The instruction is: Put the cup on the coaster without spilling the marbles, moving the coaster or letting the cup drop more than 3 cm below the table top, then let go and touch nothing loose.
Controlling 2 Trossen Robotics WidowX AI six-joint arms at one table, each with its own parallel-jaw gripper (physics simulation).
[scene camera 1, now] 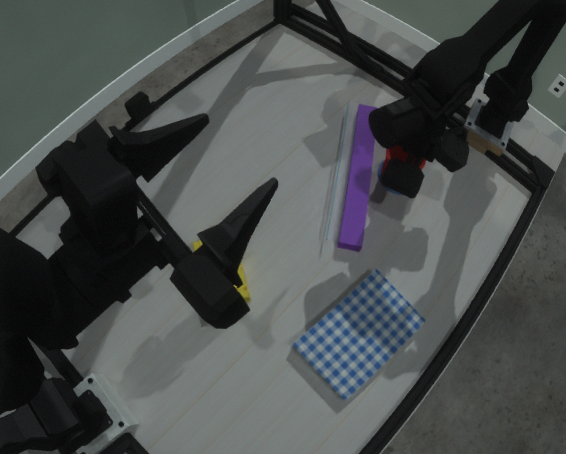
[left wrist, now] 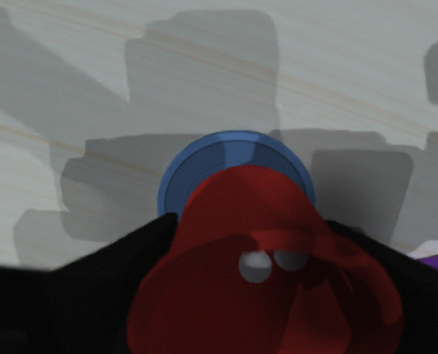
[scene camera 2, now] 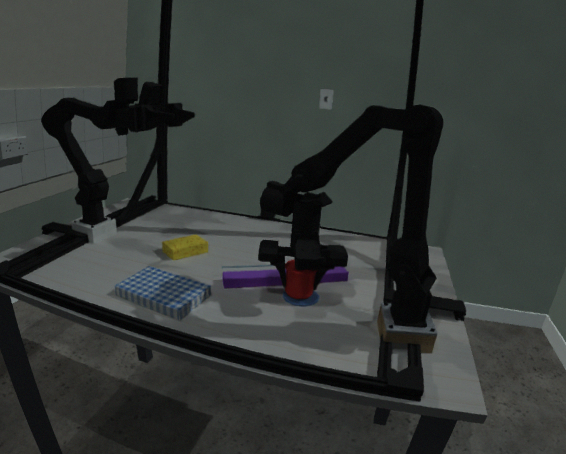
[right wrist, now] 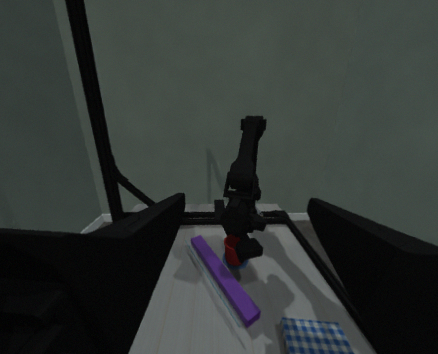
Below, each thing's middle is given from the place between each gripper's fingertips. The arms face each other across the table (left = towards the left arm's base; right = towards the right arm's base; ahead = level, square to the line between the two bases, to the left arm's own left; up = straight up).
Right now the red cup (scene camera 2: pixel 299 283) is 10 mm behind my left hand and 20 mm above it. From my left hand the other things lie so: long purple bar (scene camera 2: pixel 257 275) 60 mm behind, 60 mm to the right, 10 mm below; then blue coaster (left wrist: pixel 218 151) 20 mm below; then blue checked block (scene camera 2: pixel 169 294) 170 mm ahead, 250 mm to the right, 10 mm below.
Right now my right hand is 50 mm past the yellow sponge (scene camera 2: pixel 179 248), 40 mm to the left of it and 360 mm above it. Also, from my right hand: red cup 10 mm behind, 320 mm to the left, 330 mm below; long purple bar 70 mm behind, 260 mm to the left, 360 mm below; blue checked block 170 mm ahead, 70 mm to the left, 360 mm below.
